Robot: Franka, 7 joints.
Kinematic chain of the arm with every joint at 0, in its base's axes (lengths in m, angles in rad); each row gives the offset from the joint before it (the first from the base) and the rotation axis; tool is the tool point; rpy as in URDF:
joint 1: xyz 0 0 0.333 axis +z
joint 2: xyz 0 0 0 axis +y
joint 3: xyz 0 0 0.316 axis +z
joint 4: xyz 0.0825 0 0 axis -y
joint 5: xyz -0.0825 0 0.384 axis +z
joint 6: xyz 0 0 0 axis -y
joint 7: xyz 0.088 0 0 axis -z
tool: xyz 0 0 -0.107 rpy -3.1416 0 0
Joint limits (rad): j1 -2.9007..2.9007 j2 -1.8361..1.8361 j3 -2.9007..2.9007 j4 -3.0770..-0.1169 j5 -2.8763..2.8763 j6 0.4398..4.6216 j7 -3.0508..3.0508
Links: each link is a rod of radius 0.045 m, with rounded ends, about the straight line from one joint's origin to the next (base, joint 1, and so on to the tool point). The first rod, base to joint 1, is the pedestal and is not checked.
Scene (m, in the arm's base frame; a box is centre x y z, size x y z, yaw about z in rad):
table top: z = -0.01
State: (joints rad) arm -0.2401 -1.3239 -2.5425 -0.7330 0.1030 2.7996 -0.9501
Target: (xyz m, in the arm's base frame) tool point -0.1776 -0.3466 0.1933
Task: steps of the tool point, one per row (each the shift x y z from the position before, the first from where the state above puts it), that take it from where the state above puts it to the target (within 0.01 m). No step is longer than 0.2 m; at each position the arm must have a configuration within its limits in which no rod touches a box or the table.
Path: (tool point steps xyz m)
1: 0.0434 -0.0926 -0.0996
2: 0.0830 -0.1025 -0.0604
3: 0.1149 -0.0938 -0.0188
4: 0.1369 -0.0675 0.0178
5: 0.1472 -0.0279 0.0430
6: 0.1449 0.0179 0.0539

